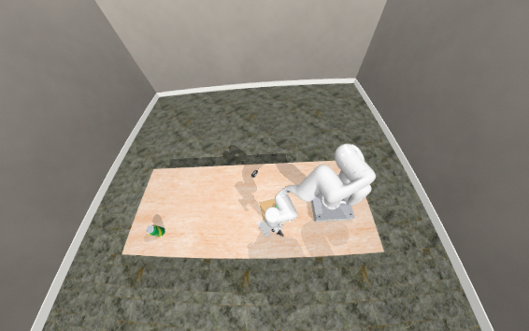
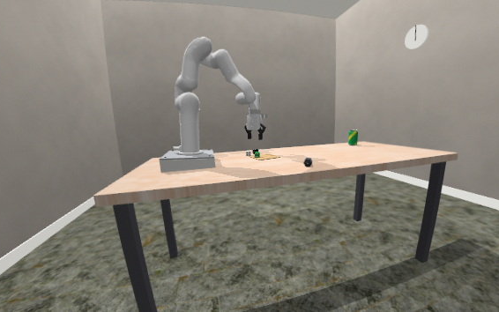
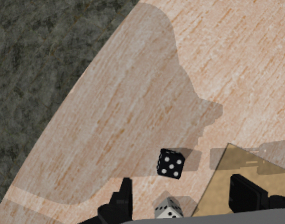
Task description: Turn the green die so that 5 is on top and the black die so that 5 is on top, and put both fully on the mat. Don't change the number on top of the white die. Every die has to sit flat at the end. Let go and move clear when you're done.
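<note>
Now: hand 90 mm above the black die. The rest, counted from my hand: white die: 50 mm behind, 50 mm to the right, 90 mm below; then green die: 10 mm behind, 140 mm to the right, 90 mm below; then tan mat: 40 mm ahead, 130 mm to the right, 110 mm below.
</note>
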